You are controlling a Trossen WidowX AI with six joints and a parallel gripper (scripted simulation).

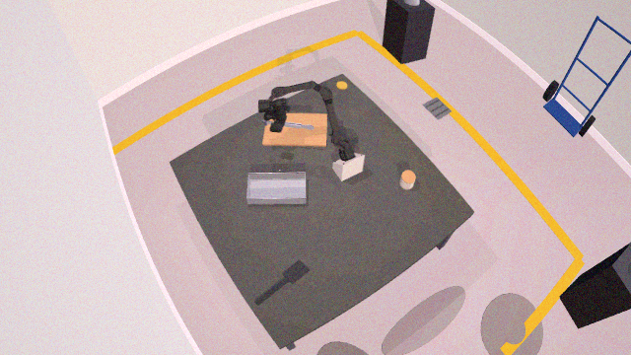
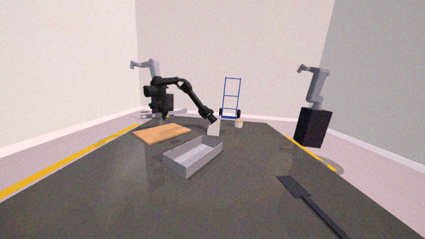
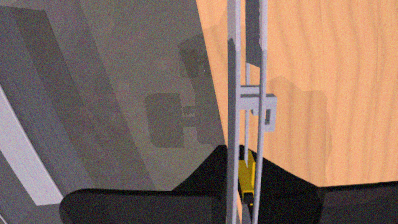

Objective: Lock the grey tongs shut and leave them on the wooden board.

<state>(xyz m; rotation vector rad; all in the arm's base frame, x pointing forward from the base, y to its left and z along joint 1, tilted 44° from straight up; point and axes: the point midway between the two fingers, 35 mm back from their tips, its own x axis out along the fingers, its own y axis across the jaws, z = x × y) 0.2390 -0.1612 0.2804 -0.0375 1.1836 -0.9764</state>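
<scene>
Now: the yellow slider 10 mm ahead of my gripper tip, 10 mm to the right of it and 40 mm above it. Round my gripper tip: wooden board: 110 mm behind, 70 mm to the right, 130 mm below; orange disc: 530 mm behind, 280 mm to the right, 130 mm below; roasting tin: 150 mm ahead, 270 mm to the left, 110 mm below.
</scene>
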